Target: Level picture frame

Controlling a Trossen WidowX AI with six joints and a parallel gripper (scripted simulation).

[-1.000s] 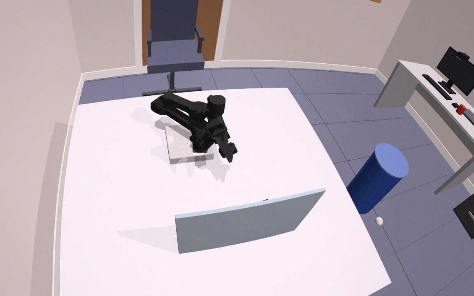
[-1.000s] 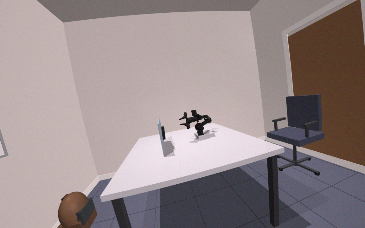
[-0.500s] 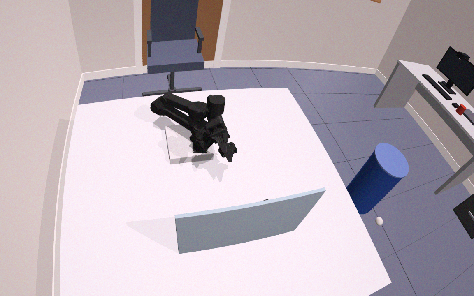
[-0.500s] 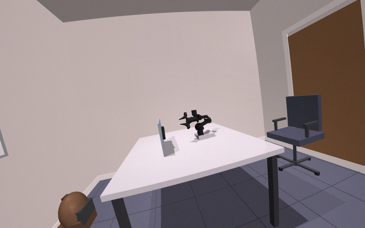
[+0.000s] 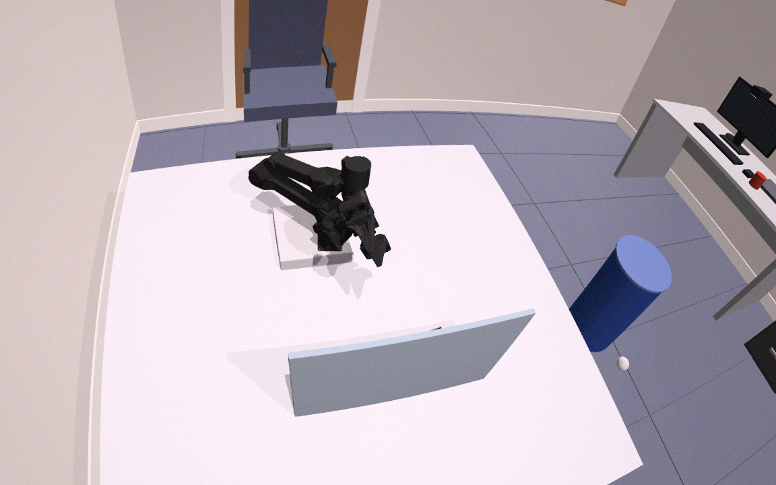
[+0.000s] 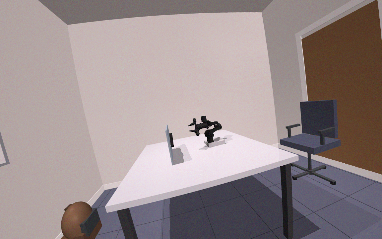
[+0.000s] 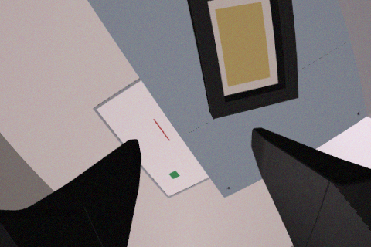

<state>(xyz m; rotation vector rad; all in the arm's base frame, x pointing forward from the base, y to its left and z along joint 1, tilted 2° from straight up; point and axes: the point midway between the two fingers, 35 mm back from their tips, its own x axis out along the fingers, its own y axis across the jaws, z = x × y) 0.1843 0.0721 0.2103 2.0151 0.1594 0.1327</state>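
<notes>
Right now my gripper tip is 200 mm short of the picture frame, 60 mm to the right of it and 80 mm above it. From my gripper tip the other things lie so: wall panel: 210 mm ahead, 60 mm to the left, 90 mm below.
</notes>
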